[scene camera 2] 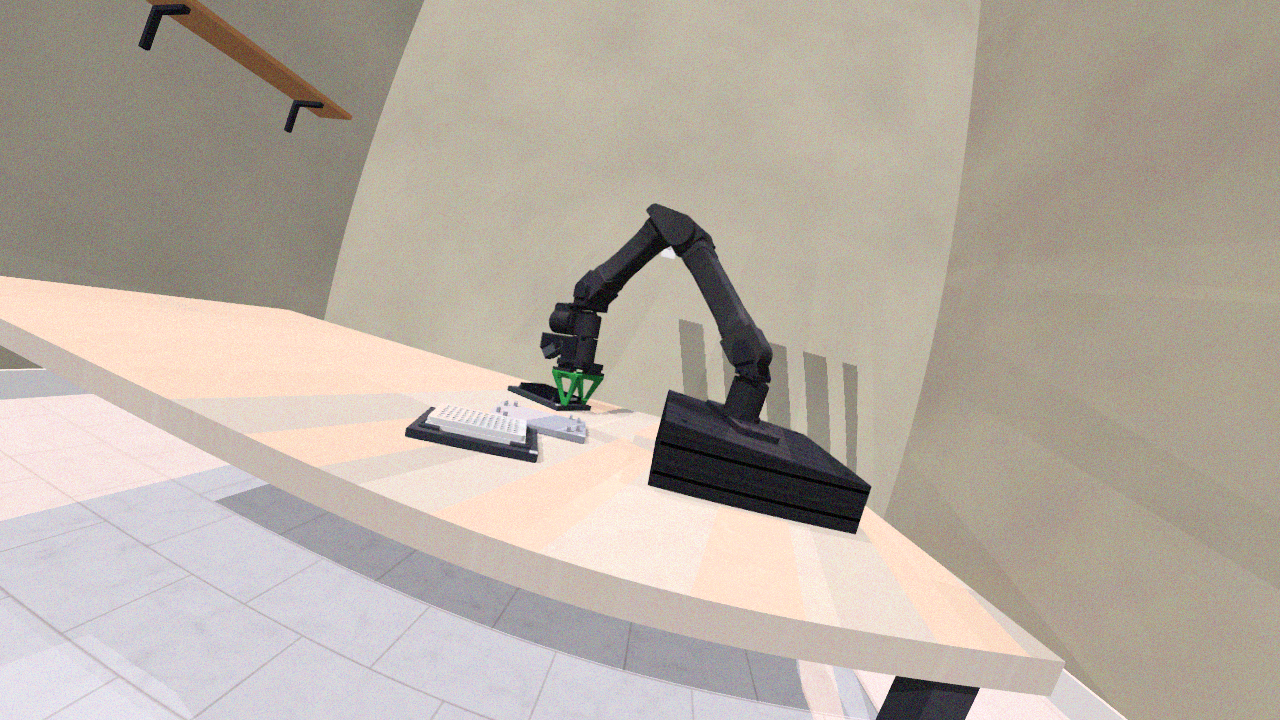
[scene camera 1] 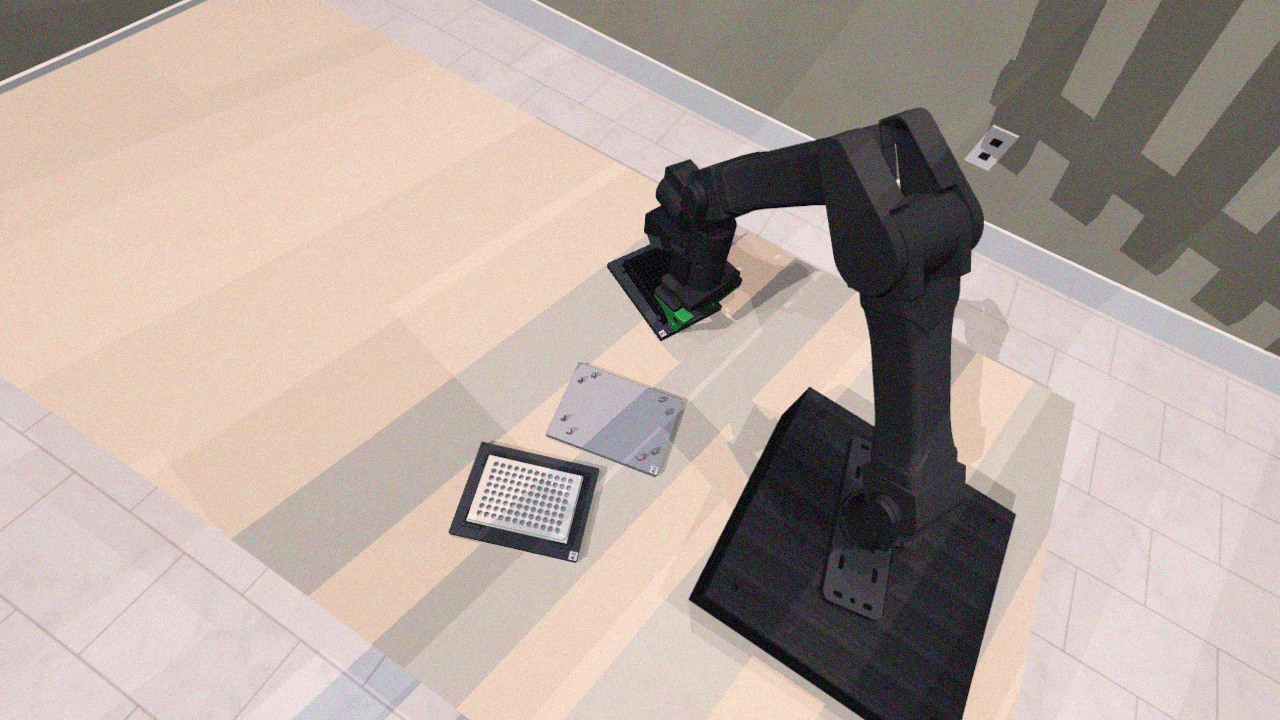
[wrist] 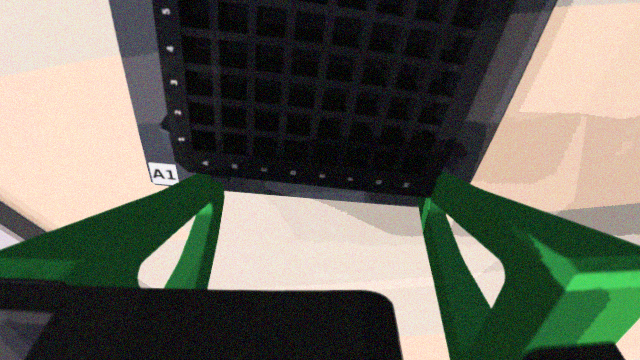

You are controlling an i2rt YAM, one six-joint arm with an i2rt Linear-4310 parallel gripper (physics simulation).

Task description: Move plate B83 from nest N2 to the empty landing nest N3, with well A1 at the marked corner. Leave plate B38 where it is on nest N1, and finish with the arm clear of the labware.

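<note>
A black well plate (scene camera 1: 642, 266) (wrist: 320, 85) sits in a dark nest (scene camera 1: 634, 295) (wrist: 135, 75) at the back, its row of letters A to H nearest the fingers. The nest's A1 label (wrist: 163, 173) is beside the plate's A corner. My gripper (wrist: 320, 180) (scene camera 2: 575, 401) has its green fingers low at the plate's near end and is shut on this plate. A grey nest (scene camera 1: 617, 416) (scene camera 2: 559, 424) with small pins stands empty between the two dark nests. A white plate (scene camera 1: 523, 497) (scene camera 2: 474, 422) sits in the nearer dark nest (scene camera 1: 519, 540). Plate and nest codes are not readable.
The arm's black base box (scene camera 1: 769, 573) (scene camera 2: 760, 470) stands to the right of the nests. The arm reaches from it over the black plate. A wooden shelf (scene camera 2: 250, 62) hangs on the wall at the upper left of scene camera 2.
</note>
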